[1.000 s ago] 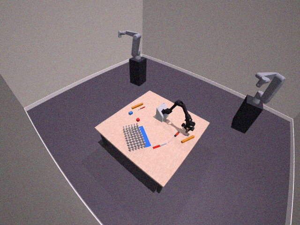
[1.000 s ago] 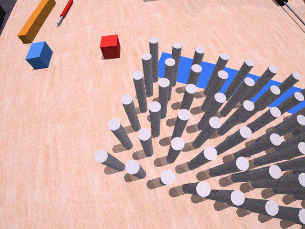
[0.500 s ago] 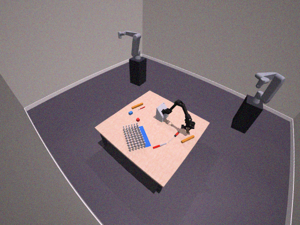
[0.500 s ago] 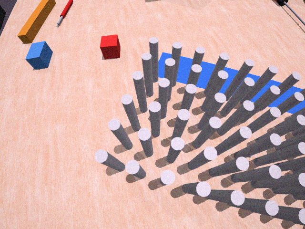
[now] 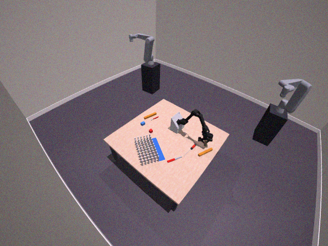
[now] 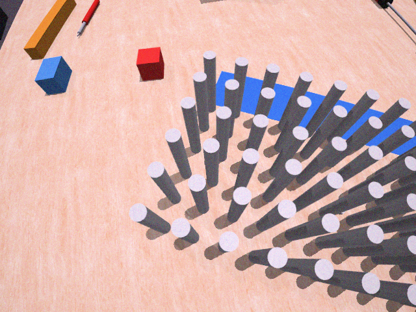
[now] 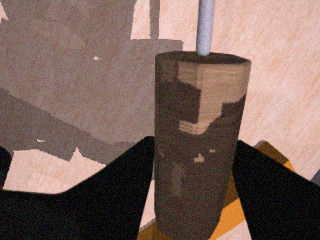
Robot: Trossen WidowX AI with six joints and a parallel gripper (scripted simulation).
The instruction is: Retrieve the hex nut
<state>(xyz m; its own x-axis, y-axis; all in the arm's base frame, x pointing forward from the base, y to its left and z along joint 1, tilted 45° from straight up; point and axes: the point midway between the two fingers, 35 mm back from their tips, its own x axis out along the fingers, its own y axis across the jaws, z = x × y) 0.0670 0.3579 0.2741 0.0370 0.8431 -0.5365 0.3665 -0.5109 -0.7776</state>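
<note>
Now: the long tool 10 cm behind my gripper tip and 4 cm to the right of it. Also, from my gripper tip: hex nut (56 cm to the right, 55 cm ahead, 5 cm below); blue taped strip (50 cm to the right, 40 cm ahead, 5 cm below); red cube (75 cm to the right, 21 cm ahead, 3 cm below).
</note>
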